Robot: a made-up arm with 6 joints.
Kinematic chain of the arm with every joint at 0, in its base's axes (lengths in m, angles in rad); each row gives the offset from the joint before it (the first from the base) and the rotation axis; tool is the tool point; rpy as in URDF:
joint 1: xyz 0 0 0.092 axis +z
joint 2: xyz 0 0 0 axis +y
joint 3: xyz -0.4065 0 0.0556 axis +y
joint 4: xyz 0.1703 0 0.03 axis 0.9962 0 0.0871
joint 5: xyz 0 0 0 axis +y
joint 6: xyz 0.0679 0 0.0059 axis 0.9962 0 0.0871
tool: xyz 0 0 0 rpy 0 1.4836 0
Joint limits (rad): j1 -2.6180..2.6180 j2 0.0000..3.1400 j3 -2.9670..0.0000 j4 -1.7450..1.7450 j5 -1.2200..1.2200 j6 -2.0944..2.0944
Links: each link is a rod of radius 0.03 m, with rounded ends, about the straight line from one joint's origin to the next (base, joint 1, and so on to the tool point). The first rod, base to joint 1, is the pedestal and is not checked.
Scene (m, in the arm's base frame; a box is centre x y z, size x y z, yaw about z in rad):
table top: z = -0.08
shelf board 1: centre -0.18 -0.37 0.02 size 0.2 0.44 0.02 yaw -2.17
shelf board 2: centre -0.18 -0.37 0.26 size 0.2 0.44 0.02 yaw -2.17
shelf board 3: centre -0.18 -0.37 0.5 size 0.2 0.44 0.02 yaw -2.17
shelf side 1: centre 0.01 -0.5 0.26 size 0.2 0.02 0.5 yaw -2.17
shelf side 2: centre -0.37 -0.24 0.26 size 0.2 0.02 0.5 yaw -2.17
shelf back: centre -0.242 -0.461 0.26 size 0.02 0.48 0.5 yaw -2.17
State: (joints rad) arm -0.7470 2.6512 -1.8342 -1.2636 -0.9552 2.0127
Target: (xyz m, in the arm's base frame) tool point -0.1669 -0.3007 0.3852
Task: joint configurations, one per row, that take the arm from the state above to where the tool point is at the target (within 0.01 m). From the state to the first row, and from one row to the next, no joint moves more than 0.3 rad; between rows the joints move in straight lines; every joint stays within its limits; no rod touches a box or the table.
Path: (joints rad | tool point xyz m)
1: -0.7952 2.3718 -1.5816 -1.4079 -0.8045 2.0399 | 0.3937 -0.3324 0.2106
2: -0.8433 2.0924 -1.3291 -1.5522 -0.6538 2.0672 | 0.3217 -0.2990 0.2874
3: -0.8915 1.8129 -1.0765 -1.6965 -0.5031 2.0944 | 0.2407 -0.2463 0.3418
4: -1.1588 1.8085 -1.0929 -1.6368 -0.5780 2.0781 | 0.1713 -0.2992 0.3493
5: -1.4262 1.8041 -1.1093 -1.5771 -0.6529 2.0617 | 0.0903 -0.3329 0.3575
6: -1.6935 1.7997 -1.1256 -1.5173 -0.7278 2.0454 | 0.0031 -0.3449 0.3662
7: -1.9608 1.7953 -1.1420 -1.4576 -0.8027 2.0290 | -0.0847 -0.3340 0.3755
8: -2.2282 1.7908 -1.1584 -1.3979 -0.8776 2.0127 | -0.1669 -0.3007 0.3852

